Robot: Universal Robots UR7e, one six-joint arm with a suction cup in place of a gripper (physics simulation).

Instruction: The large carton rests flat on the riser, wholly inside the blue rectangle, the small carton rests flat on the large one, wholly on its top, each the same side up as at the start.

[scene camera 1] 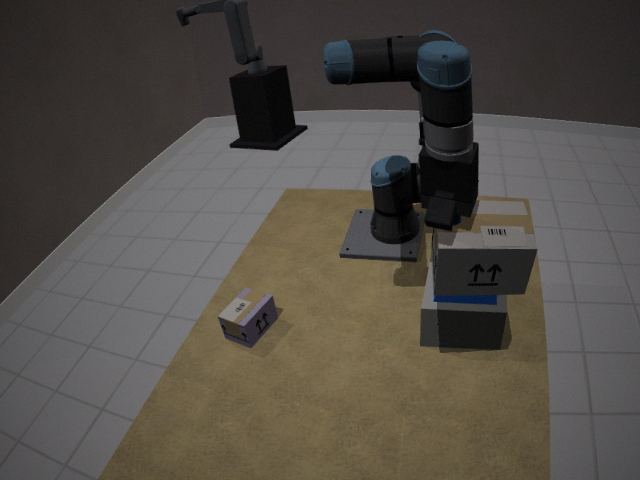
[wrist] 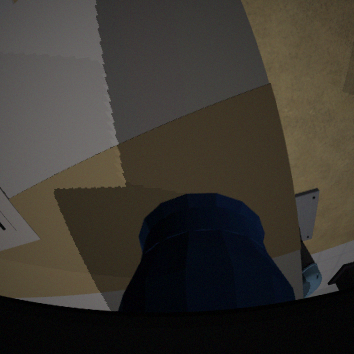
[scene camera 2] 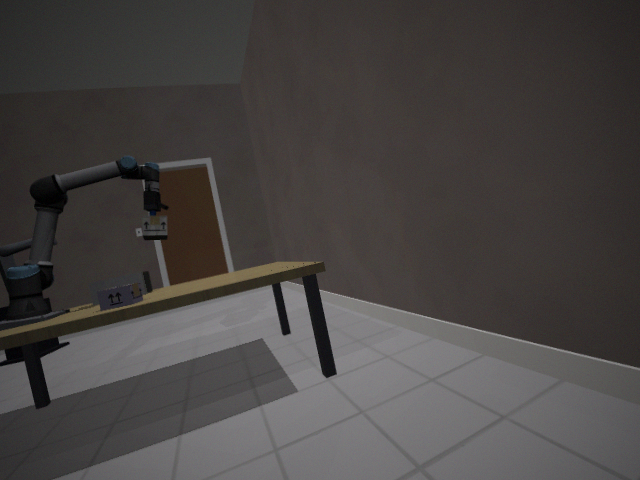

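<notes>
My suction gripper (scene camera 1: 457,220) (scene camera 2: 153,212) (wrist: 202,215) is shut on the large carton (scene camera 1: 452,271) (scene camera 2: 155,226) (wrist: 180,55), holding it by its taped top. The white-grey carton hangs about level, its arrows pointing up, well above the table. In scene view 1 it overlaps the grey riser (scene camera 1: 470,326) (scene camera 2: 124,280); a strip of the blue rectangle (scene camera 1: 465,299) shows below it and the rest is hidden. The small lilac carton (scene camera 1: 266,310) (scene camera 2: 105,299) rests on the table at the left in scene view 1, arrows up, apart from the riser.
The arm's base plate (scene camera 1: 356,248) stands on the wooden table (scene camera 1: 310,387) (scene camera 2: 232,283), behind and left of the riser. A pale flat rectangle (scene camera 1: 501,208) lies at the table's back right. Another arm stands on a dark pedestal (scene camera 1: 263,108) beyond the table.
</notes>
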